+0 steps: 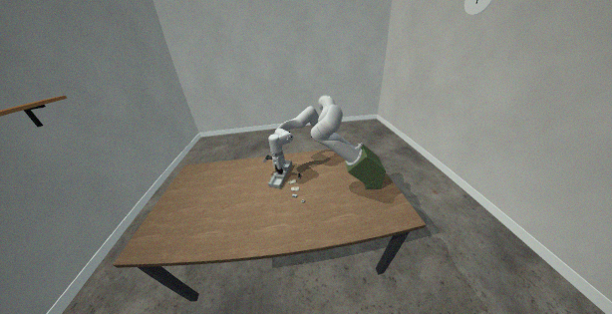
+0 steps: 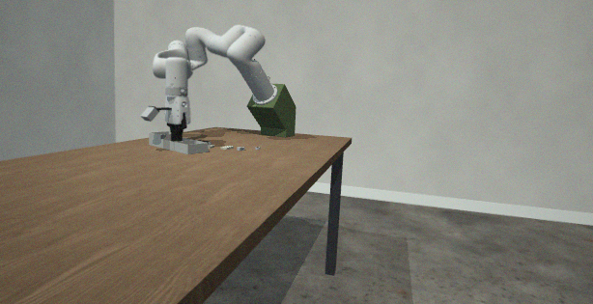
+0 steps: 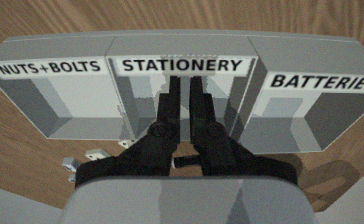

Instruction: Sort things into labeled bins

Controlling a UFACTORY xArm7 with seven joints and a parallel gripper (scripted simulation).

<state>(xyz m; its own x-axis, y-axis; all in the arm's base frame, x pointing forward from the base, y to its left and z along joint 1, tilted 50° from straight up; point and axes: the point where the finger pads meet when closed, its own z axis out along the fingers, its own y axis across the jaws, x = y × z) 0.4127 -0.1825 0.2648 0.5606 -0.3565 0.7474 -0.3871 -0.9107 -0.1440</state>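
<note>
The black cylindrical battery lies 120 mm behind my hand, 70 mm to the left of it and 30 mm below it. The rest, counted from my hand: white ring-shaped part: 70 mm behind, 290 mm to the left, 30 mm below; white domino: 50 mm behind, 100 mm to the left, 30 mm below; cream domino: 50 mm behind, 170 mm to the left, 30 mm below.
</note>
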